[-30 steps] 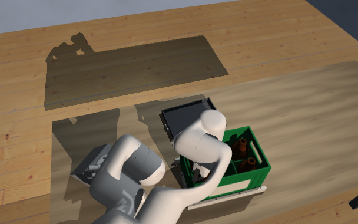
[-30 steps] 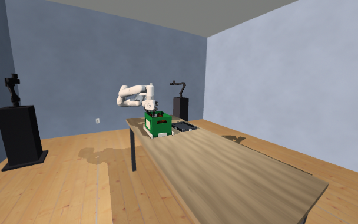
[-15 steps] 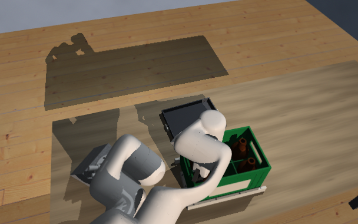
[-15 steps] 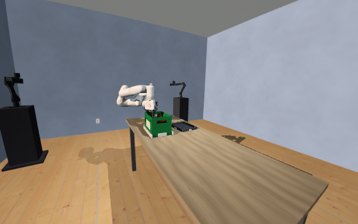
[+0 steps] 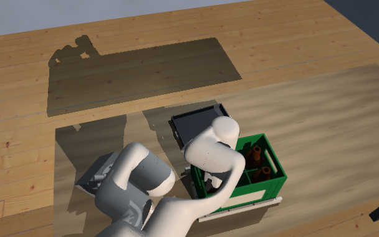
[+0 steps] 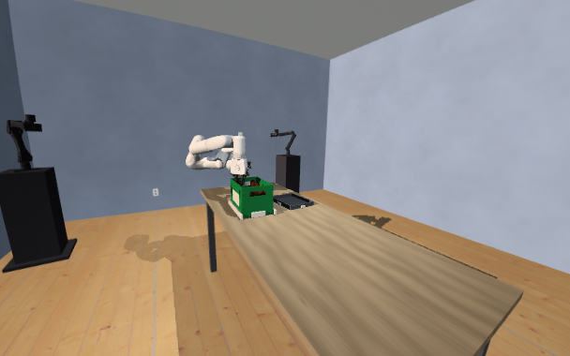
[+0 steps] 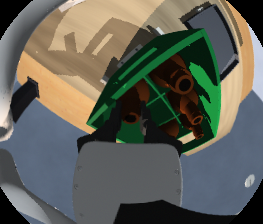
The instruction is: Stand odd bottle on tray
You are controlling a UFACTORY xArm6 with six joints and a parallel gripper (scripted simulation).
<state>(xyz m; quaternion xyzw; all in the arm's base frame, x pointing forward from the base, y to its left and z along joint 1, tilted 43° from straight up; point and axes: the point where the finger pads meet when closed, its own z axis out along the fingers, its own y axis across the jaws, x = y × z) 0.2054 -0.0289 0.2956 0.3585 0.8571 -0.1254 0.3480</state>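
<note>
Right now the green crate is 10 cm ahead of my hand, 3 cm to the left of it and 7 cm below it. Round my hand: dark tray: 13 cm ahead, 32 cm to the left, 15 cm below.
</note>
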